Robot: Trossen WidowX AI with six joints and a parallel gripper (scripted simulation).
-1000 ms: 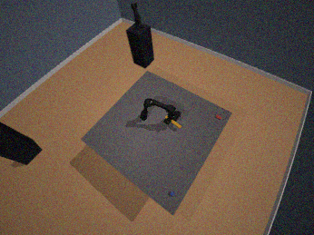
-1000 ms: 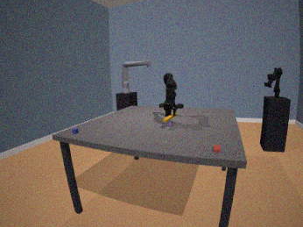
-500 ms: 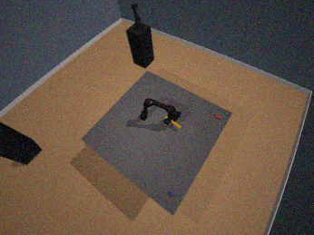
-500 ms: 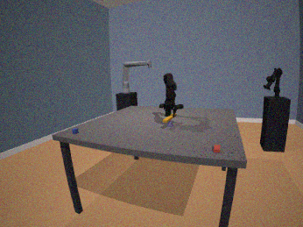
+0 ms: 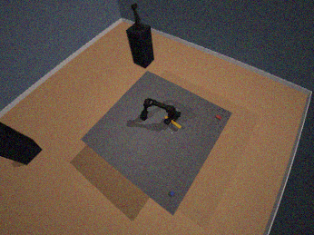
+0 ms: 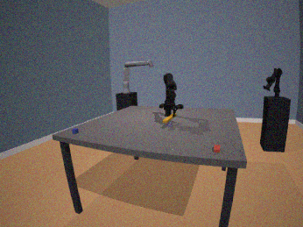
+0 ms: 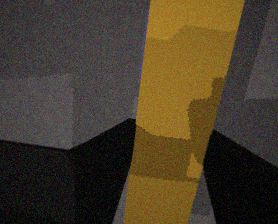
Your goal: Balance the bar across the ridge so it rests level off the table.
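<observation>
Now: gripper tip 30 mm short of the yellow bar. Round my gripper tip: blue block 430 mm ahead, 620 mm to the right, 50 mm below; red block 430 mm ahead, 380 mm to the left, 60 mm below.
</observation>
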